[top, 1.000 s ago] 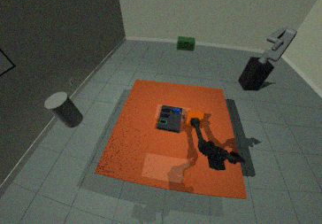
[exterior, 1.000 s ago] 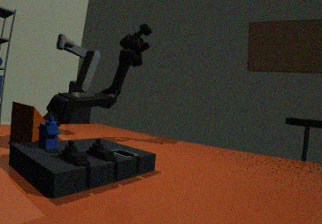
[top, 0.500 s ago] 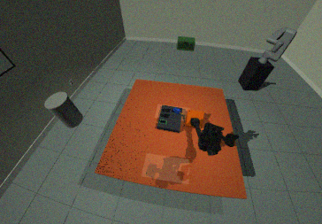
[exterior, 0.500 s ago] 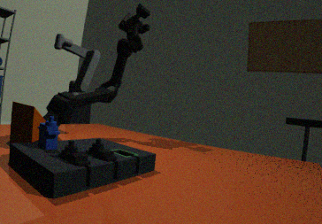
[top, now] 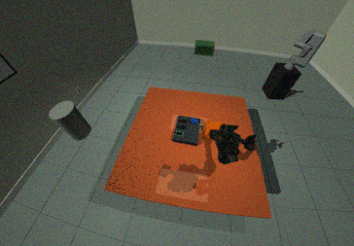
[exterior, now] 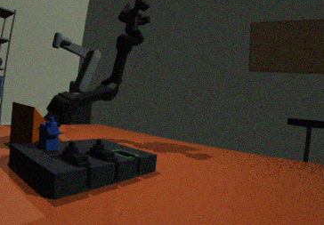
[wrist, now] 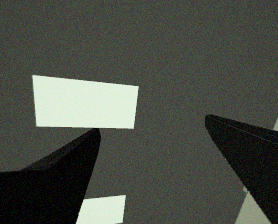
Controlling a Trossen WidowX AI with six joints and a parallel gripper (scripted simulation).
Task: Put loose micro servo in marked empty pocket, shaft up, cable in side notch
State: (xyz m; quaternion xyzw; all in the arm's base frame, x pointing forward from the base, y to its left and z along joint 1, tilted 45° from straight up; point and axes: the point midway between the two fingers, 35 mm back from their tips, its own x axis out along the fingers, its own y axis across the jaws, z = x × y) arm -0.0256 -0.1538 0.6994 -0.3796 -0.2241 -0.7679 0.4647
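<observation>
Now: gripper tip 67 cm above the dark deck, 43 cm to the left of it and 19 cm short of it.
</observation>
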